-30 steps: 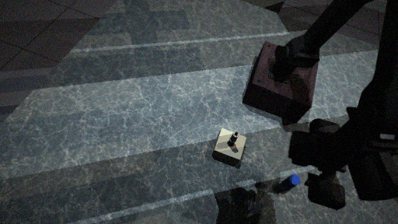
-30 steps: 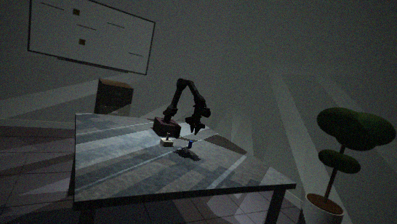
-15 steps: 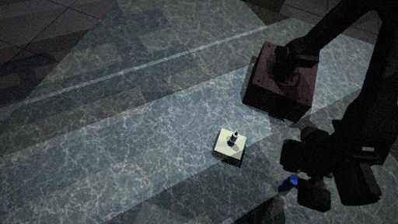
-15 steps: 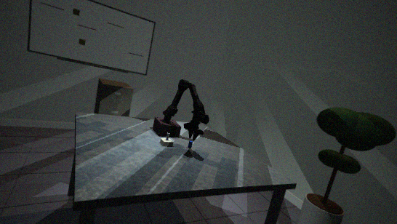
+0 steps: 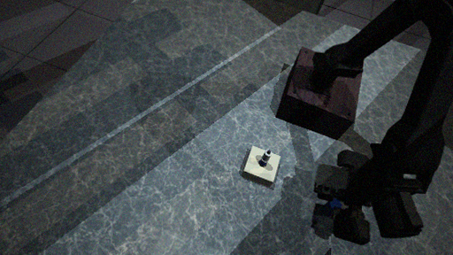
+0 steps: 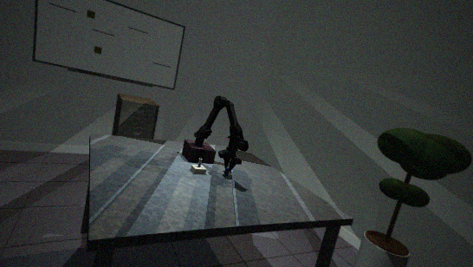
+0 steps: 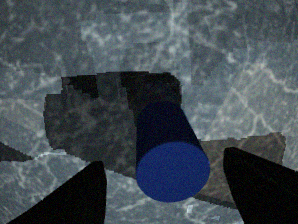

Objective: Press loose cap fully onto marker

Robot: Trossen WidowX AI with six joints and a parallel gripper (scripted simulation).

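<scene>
The blue cap is 20 mm below my gripper tip. From my gripper tip the other things lie so: holder block (50 mm behind, 180 mm to the right, 20 mm below).
</scene>
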